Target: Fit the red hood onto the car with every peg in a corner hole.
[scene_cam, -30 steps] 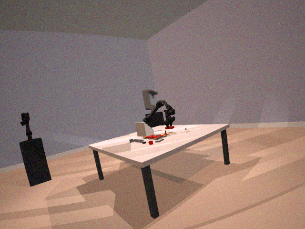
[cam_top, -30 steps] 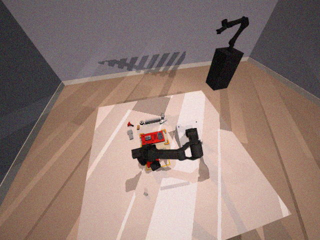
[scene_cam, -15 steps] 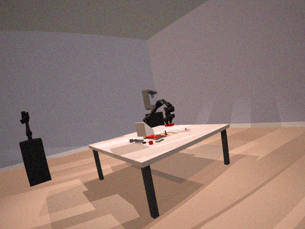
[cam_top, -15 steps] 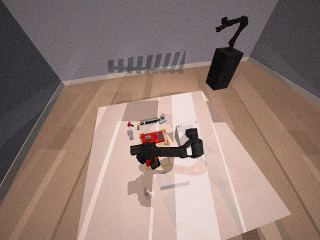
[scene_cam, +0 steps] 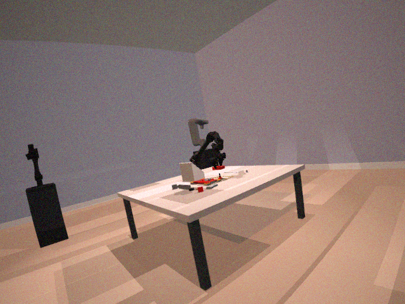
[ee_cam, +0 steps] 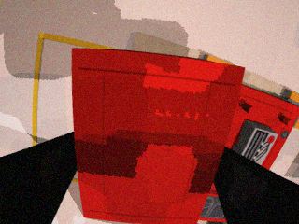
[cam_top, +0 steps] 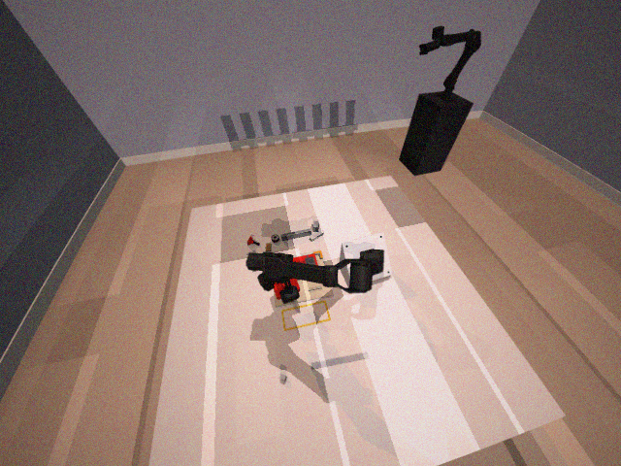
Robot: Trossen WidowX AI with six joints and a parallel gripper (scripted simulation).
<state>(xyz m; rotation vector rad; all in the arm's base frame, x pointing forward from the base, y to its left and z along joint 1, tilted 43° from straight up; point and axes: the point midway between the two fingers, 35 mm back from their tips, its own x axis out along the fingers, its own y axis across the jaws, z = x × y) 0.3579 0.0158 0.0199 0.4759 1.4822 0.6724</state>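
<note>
Now: gripper tip 20 mm past the grey engine block, 120 mm to the left of it and 80 mm above it. Also, from my gripper tip: grey strip: 130 mm behind, 290 mm to the left, 100 mm below; then red hood: 10 mm above.
</note>
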